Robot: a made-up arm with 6 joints.
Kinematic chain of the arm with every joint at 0, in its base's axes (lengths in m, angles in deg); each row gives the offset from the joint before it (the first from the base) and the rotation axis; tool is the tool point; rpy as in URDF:
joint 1: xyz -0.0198 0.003 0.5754 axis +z
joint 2: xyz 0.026 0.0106 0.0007 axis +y
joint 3: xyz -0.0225 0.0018 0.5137 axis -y
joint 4: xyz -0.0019 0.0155 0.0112 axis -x
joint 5: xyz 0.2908 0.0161 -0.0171 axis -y
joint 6: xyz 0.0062 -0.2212 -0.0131 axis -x
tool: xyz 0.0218 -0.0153 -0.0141 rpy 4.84 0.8 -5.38
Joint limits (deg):
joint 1: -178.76..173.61
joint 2: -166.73..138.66
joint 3: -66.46..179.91
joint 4: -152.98..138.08
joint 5: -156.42..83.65
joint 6: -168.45..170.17
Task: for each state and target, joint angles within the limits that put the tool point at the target. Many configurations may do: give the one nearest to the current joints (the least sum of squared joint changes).
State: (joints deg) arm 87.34 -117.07 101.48 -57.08 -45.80 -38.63
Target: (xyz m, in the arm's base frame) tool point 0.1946 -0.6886 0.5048
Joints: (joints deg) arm 103.77 -115.38 69.42 -54.69 -52.71 -38.78
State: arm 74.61 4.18 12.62 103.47 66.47 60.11
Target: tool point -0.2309 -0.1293 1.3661
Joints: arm 66.51 -31.41 15.90 118.40 69.28 61.99
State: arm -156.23 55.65 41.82 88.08 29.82 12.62
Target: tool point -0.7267 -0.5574 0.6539
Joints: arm -141.82 73.41 24.57 89.78 30.19 12.34
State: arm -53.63 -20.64 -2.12 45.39 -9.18 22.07
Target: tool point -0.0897 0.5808 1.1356
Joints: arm -94.35 -62.62 16.90 62.06 -8.22 23.43
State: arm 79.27 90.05 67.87 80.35 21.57 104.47
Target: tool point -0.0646 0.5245 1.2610
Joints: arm 93.58 55.49 96.67 86.06 23.84 104.80
